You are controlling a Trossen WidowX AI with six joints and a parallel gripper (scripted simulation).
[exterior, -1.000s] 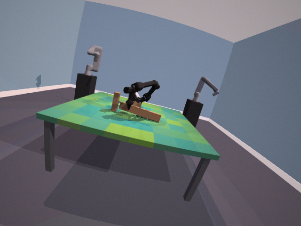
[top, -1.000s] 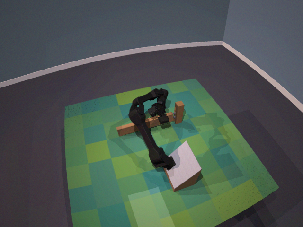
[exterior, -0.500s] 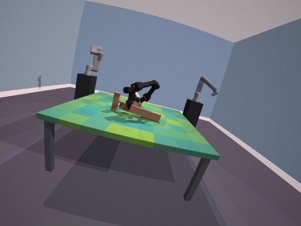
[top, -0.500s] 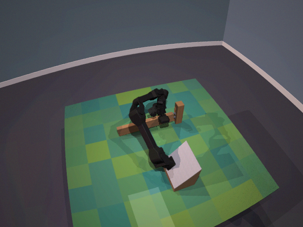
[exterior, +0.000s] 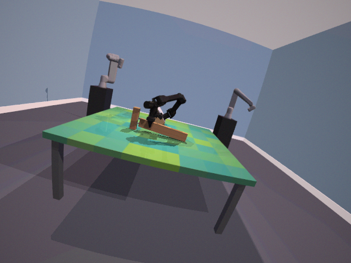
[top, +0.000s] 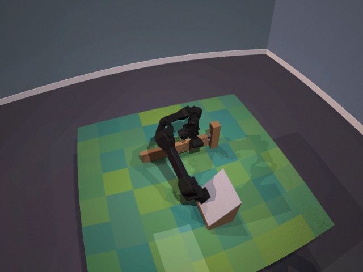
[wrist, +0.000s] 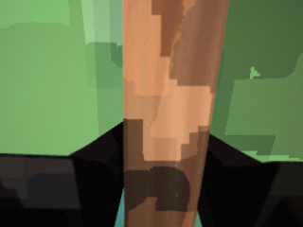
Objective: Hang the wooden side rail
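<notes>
My gripper tip is 13 cm to the left of the headboard post and 4 cm below it.
</notes>
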